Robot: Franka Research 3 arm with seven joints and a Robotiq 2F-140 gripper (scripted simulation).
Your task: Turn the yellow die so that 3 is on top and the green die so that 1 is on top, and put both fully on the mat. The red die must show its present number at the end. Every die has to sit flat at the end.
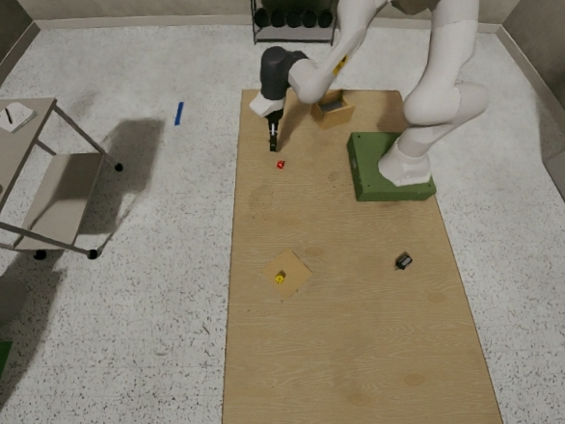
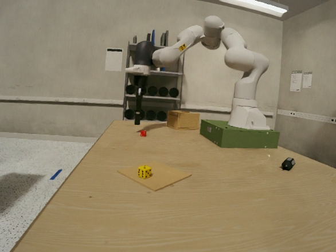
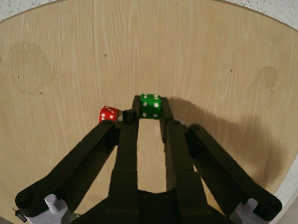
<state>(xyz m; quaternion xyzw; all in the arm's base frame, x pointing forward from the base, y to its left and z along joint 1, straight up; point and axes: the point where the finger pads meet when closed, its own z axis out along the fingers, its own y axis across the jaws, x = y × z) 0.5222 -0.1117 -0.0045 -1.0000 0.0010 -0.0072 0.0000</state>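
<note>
Now: hand 3 cm past the red die, 6 cm to the right of it and 7 cm above it. The rest, counted from my hand: wooden box (29 cm behind, 25 cm to the right, 3 cm below); tan mat (7 cm behind, 55 cm to the left, 8 cm below); green die (2 cm below).
</note>
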